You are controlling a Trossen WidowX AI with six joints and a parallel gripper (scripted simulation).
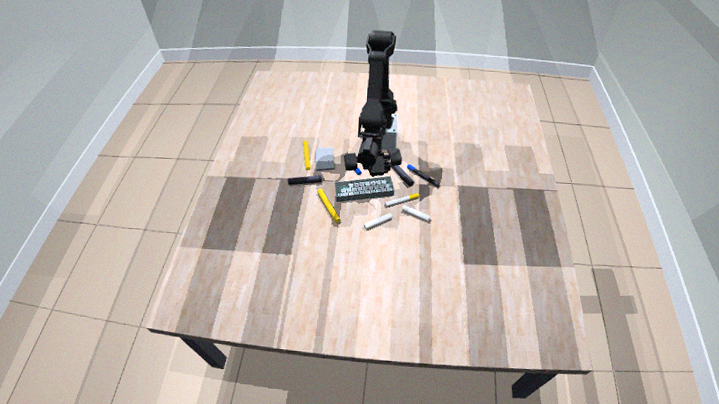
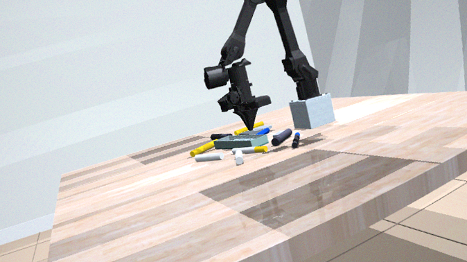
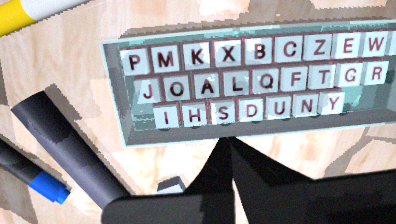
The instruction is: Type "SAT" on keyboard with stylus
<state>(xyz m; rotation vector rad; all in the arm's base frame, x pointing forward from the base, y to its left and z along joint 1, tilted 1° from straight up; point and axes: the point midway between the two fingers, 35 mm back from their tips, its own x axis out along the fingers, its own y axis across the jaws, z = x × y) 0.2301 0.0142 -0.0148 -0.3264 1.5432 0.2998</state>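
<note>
The blue stylus lies 9 cm behind my gripper tip, 11 cm to the right of it and 3 cm below it. From my gripper tip the other things lie so: blue-capped pen 9 cm behind, 14 cm to the left, 3 cm below; grey pad 7 cm behind, 21 cm to the right, 4 cm below.
</note>
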